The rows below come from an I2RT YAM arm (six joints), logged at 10 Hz.
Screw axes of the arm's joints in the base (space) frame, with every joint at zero. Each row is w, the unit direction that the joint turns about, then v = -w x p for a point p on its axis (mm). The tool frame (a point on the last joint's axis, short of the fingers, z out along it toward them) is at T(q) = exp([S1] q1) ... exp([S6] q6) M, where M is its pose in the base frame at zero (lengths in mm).
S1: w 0 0 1 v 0 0 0
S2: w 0 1 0 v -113.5 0 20
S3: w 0 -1 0 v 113.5 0 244
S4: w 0 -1 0 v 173.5 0 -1
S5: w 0 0 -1 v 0 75 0
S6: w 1 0 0 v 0 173.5 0
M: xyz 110.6 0 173.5 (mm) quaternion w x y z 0.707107 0 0.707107 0
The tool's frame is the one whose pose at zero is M.
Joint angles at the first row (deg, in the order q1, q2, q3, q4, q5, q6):
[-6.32 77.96 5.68 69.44 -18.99 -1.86]
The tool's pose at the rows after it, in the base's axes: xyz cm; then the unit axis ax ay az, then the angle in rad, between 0 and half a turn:
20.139, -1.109, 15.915, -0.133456, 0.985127, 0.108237, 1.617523
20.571, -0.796, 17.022, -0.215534, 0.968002, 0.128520, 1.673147
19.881, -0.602, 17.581, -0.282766, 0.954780, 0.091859, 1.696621
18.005, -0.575, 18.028, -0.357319, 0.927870, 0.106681, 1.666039
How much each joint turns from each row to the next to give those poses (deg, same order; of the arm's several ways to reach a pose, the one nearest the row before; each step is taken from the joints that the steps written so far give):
[-0.45 -4.43 0.29 -3.99 -1.95 -0.14]
[0.00 -5.41 3.42 -12.14 -6.38 -4.94]
[0.07 -5.98 0.45 -8.63 -1.61 -7.31]
[-1.82 -8.33 -2.36 -4.23 -7.20 -3.59]

